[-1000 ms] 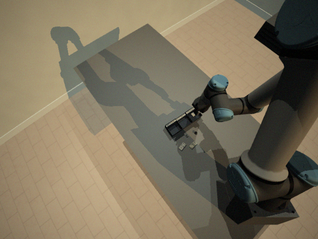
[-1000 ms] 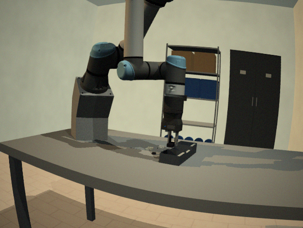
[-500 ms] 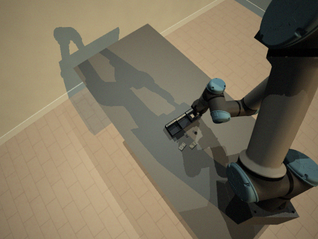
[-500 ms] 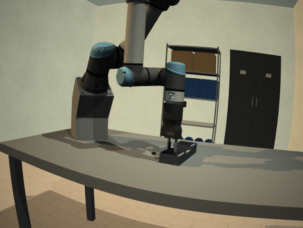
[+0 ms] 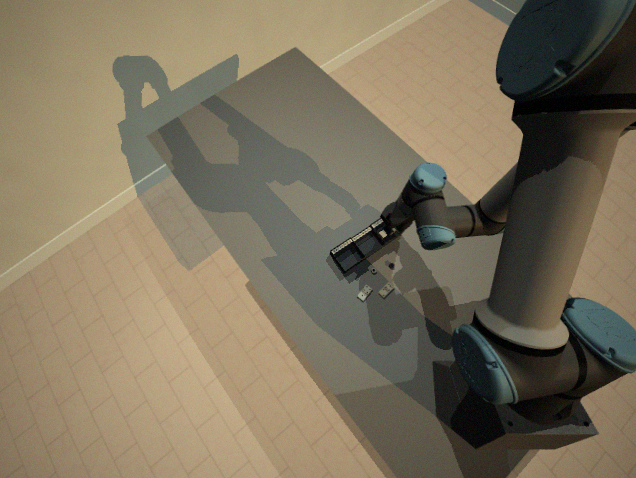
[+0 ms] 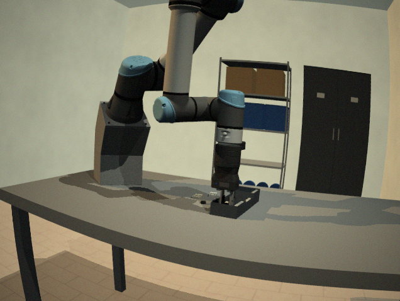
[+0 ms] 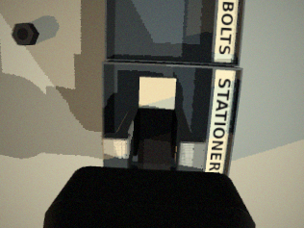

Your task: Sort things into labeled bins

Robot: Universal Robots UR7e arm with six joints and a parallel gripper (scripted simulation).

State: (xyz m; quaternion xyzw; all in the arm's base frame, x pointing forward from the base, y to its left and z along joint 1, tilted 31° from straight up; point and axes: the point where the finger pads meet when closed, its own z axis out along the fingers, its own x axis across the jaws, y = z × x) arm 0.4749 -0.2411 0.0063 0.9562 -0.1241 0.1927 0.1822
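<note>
Now: hand 140 mm to the right of the pale hex nut, 40 mm past it and 30 mm above it. The rest, counted from my hand: dark hex nut: 90 mm to the left, 80 mm behind, 30 mm below.
</note>
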